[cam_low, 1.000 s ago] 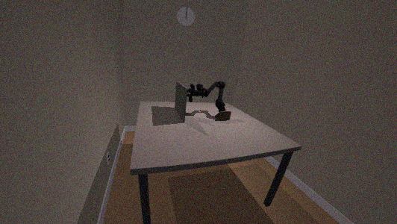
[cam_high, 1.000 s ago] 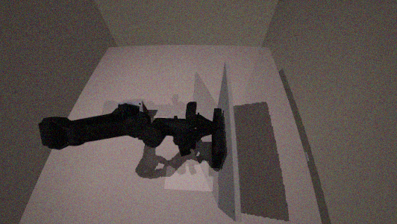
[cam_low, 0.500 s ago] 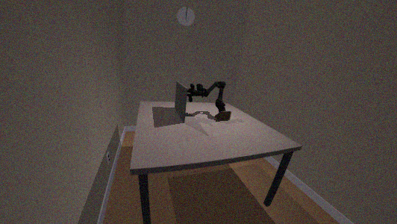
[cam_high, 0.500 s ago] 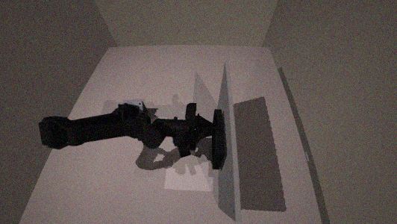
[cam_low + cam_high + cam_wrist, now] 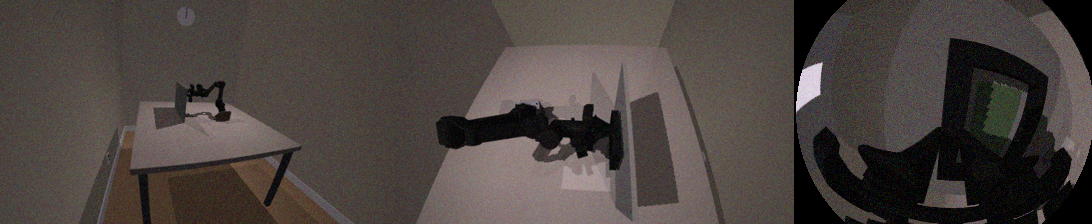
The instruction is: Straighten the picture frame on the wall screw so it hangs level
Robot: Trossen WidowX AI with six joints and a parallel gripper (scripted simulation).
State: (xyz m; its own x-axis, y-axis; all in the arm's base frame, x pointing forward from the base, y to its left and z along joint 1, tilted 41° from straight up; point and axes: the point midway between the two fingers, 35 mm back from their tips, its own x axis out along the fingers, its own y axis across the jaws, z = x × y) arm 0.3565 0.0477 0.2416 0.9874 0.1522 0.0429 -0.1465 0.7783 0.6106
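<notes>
My gripper tip is now 5 cm above the picture frame, 1 cm to the left of it and 1 cm short of it. Round my gripper tip: wall panel 7 cm below, 2 cm ahead.
</notes>
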